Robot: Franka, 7 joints.
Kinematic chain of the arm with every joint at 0, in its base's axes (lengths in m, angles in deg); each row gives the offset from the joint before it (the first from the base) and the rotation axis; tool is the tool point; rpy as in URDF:
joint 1: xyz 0 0 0.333 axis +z
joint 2: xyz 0 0 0 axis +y
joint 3: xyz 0 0 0.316 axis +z
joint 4: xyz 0.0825 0 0 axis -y
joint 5: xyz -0.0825 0 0.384 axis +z
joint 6: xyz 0 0 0 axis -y
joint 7: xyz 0.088 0 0 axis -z
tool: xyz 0 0 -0.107 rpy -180 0 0
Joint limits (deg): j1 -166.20..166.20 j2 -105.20..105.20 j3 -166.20..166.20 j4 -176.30..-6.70 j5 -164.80..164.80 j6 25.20..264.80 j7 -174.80..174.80
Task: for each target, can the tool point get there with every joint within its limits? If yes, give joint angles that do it. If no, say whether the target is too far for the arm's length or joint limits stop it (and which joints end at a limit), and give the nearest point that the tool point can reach.
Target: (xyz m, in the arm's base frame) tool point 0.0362 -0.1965 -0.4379
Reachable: no: joint limits stop it (at a limit: joint 2) | nearest point 0.0382 -0.2076 -0.3558 | short by 0.083 m
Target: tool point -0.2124 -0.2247 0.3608
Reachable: yes | joints 129.89 16.68 117.25 -143.63 131.61 238.07 -10.98
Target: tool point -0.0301 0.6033 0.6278
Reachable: yes | joints 107.98 36.43 -9.03 -41.48 126.03 242.84 82.44
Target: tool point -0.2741 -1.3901 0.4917
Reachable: no: too far | nearest point -0.1649 -0.8365 0.4285 | short by 0.568 m
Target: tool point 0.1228 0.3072 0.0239
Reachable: yes | joints -18.20 74.38 48.87 -144.04 129.49 146.59 138.66
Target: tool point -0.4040 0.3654 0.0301
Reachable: yes | joints 90.09 62.60 43.25 -113.18 96.41 143.00 -117.84
